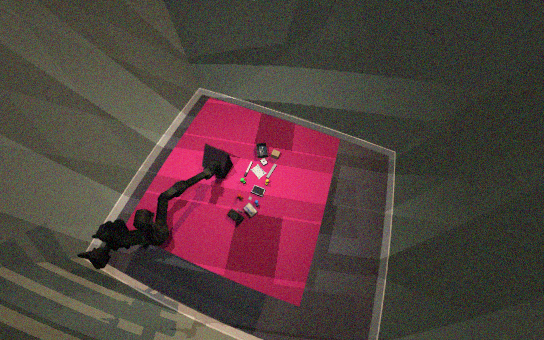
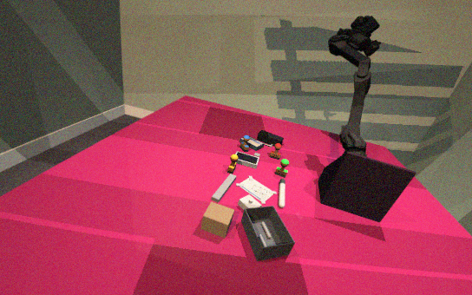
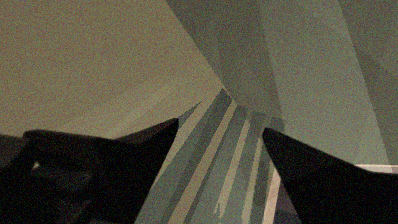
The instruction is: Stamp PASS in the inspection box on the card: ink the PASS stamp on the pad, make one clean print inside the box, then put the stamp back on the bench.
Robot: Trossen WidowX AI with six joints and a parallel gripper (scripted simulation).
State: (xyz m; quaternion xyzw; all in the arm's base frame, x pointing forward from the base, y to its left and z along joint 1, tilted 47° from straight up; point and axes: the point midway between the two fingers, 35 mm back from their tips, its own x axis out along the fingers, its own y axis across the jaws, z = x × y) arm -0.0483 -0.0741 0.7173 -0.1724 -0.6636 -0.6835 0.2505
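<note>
The green-topped stamp lies 35 cm ahead of my gripper tip, 55 cm to the left of it and 53 cm below it. Round my gripper tip: red-knobbed stamp: 37 cm ahead, 43 cm to the left, 53 cm below; then blue-knobbed stamp: 50 cm ahead, 43 cm to the left, 53 cm below; then black box: 39 cm ahead, 30 cm to the left, 53 cm below.
</note>
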